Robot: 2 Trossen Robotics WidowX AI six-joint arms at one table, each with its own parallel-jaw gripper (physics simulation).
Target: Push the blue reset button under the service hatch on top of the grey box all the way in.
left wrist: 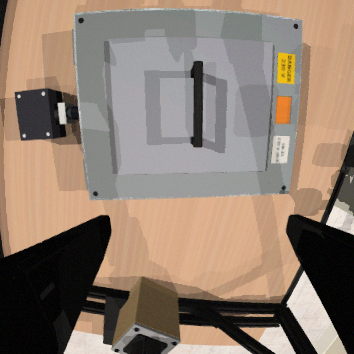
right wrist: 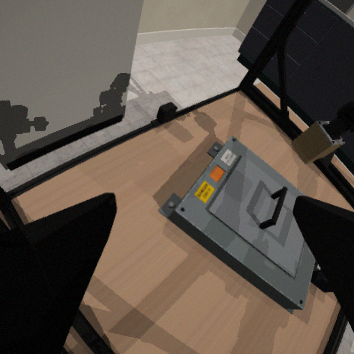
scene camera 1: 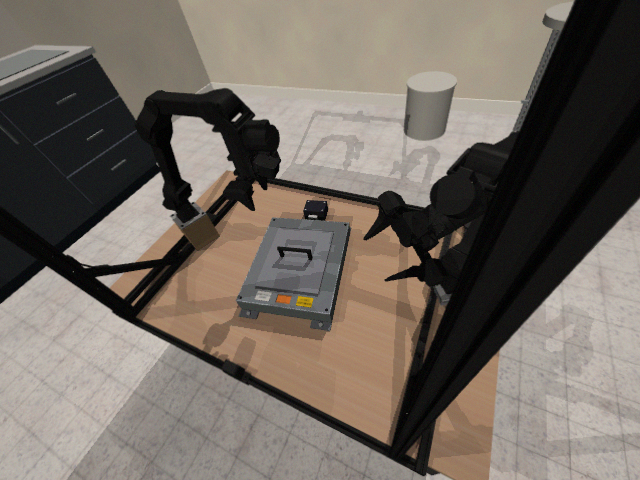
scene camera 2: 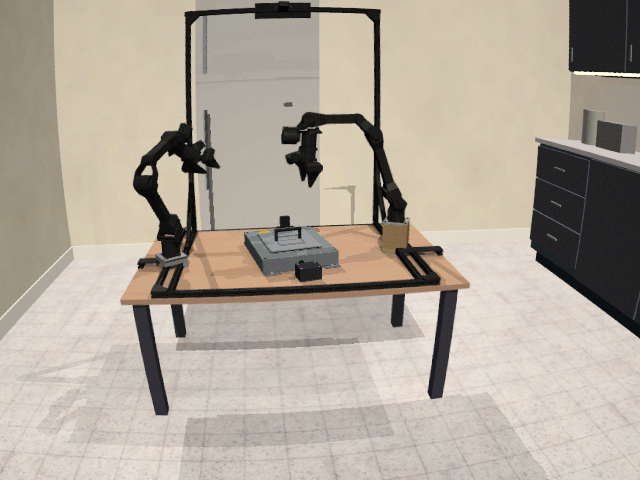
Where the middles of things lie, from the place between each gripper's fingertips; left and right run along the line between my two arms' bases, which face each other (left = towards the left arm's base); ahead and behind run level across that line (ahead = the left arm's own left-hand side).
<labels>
The service hatch (scene camera 1: pixel 296 261) is 28 cm to the left of my right hand, 25 cm below it and 14 cm ahead of it.
My left gripper is now 210 mm above the service hatch, 70 mm to the left of it and 20 mm past it.
</labels>
